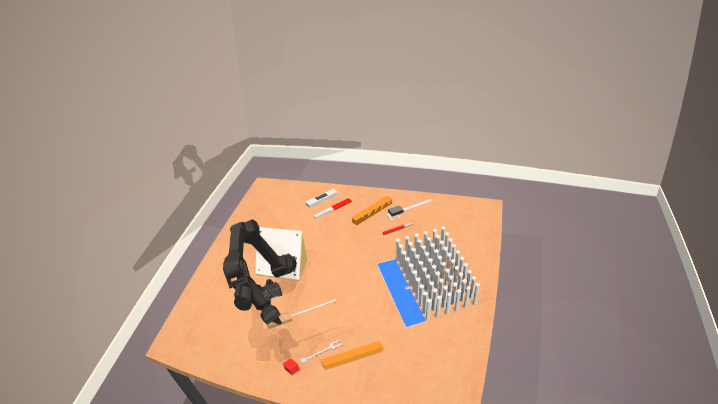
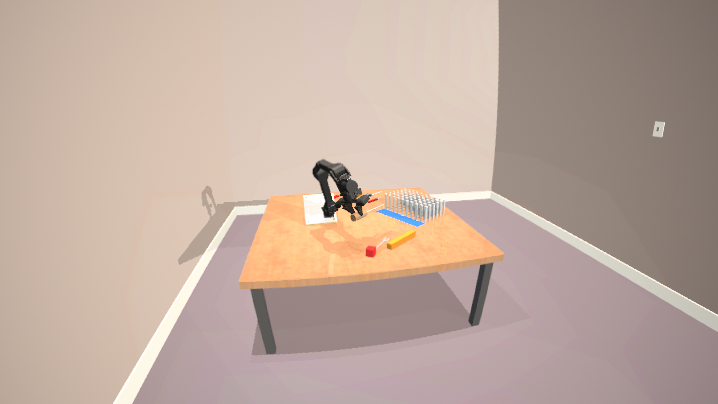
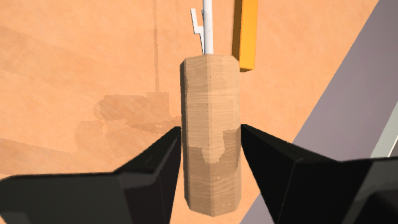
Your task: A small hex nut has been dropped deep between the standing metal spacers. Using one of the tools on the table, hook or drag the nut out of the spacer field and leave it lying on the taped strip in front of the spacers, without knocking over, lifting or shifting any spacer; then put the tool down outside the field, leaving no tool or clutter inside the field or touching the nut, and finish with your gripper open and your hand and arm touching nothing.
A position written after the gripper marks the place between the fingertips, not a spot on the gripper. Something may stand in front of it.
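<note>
Image 1 shows the gripper (image 1: 278, 320). In image 3 the same gripper (image 3: 210, 131) is visible too.
</note>
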